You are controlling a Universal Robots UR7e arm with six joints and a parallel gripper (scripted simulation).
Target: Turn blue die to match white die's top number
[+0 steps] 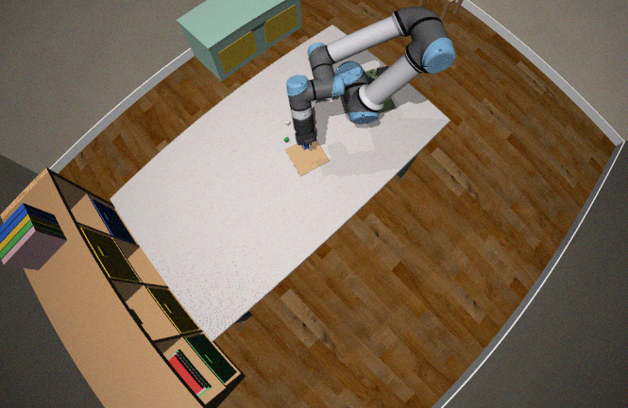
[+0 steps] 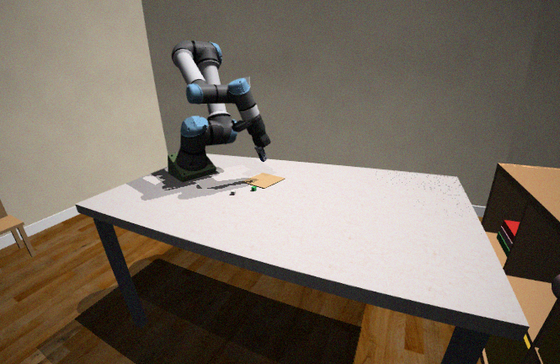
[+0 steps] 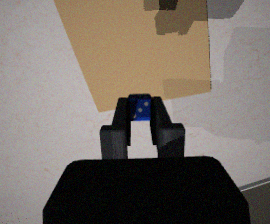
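Right now the blue die is 2 cm below my hand. The rest, counted from my hand: green die: 12 cm to the right, 11 cm below, 1 cm ahead; white die: 17 cm to the right, 11 cm below, 6 cm behind; tan mat: 11 cm below.
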